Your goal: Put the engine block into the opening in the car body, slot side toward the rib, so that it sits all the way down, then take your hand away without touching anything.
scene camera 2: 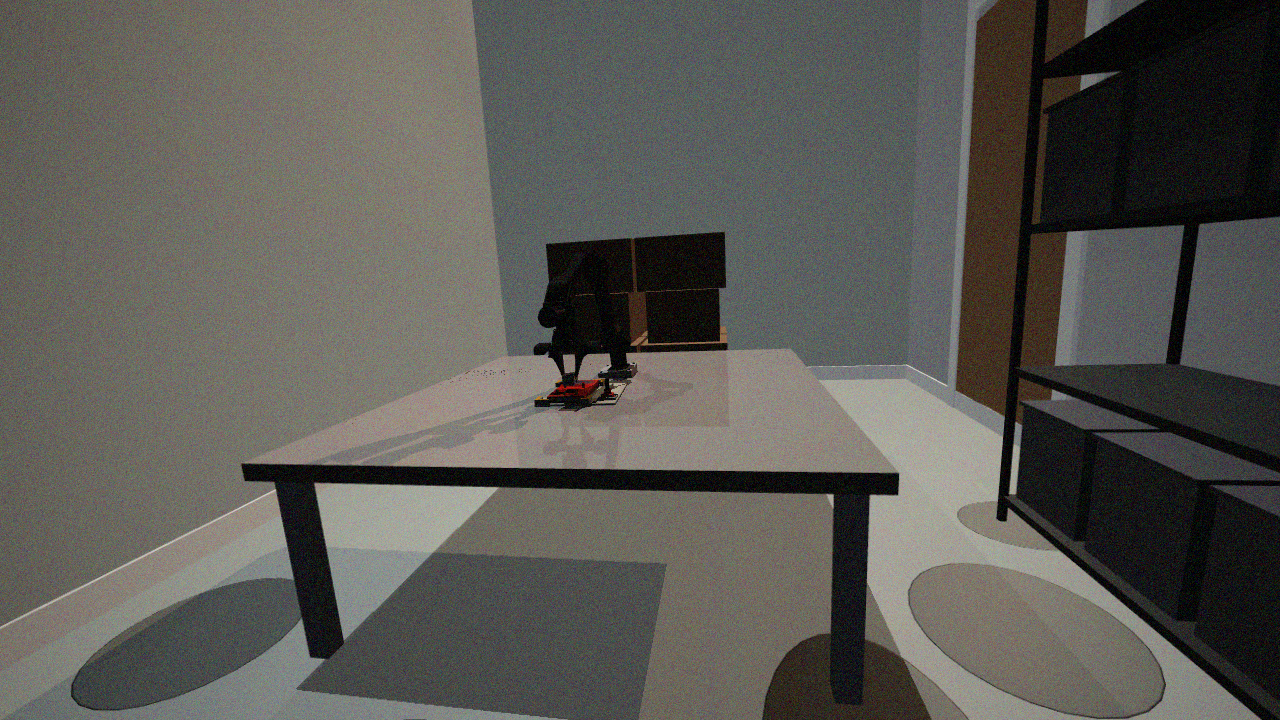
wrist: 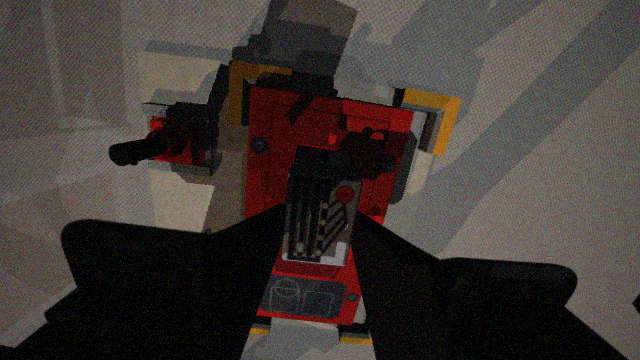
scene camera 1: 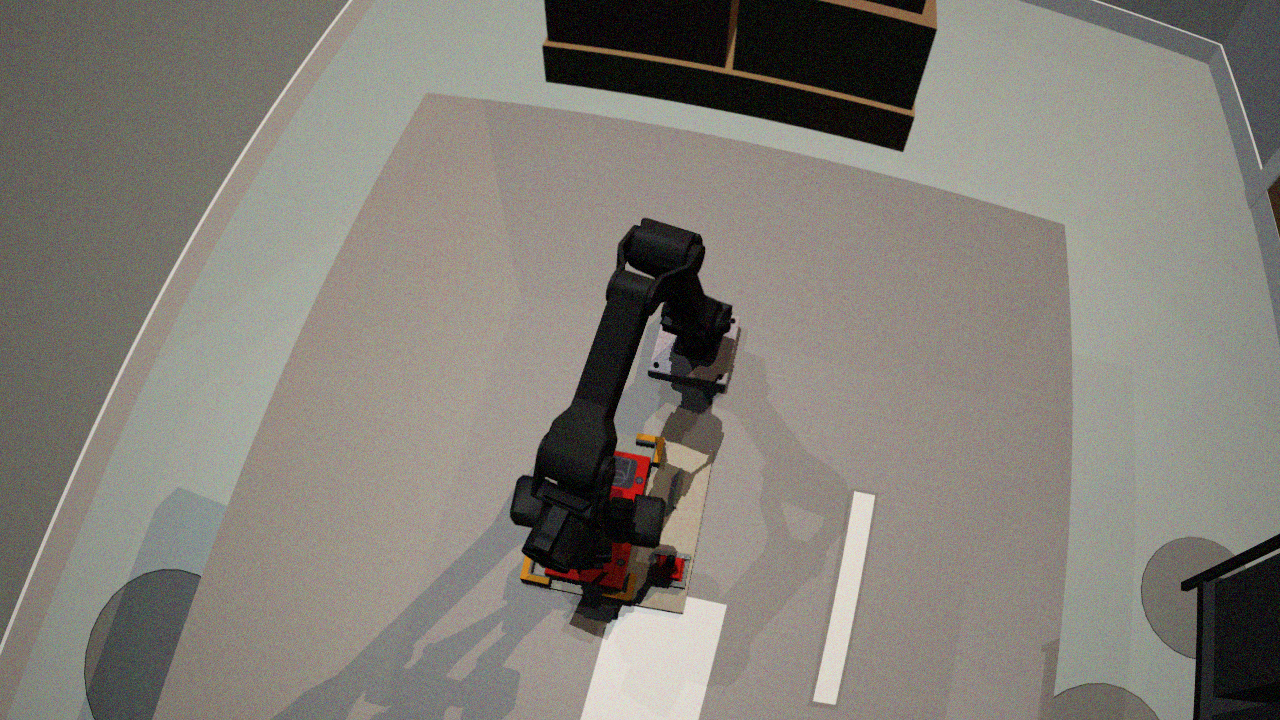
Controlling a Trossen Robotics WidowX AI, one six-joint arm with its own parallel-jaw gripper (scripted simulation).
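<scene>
A car body [scene camera 1: 612, 576] is part of the scene, visible too in the wrist view [wrist: 284, 125] and in scene camera 2 [scene camera 2: 563, 394]. An engine block [wrist: 310, 235] is held by the gripper [scene camera 1: 591, 531], which can also be seen in the wrist view [wrist: 319, 215] and in scene camera 2 [scene camera 2: 570, 377].
</scene>
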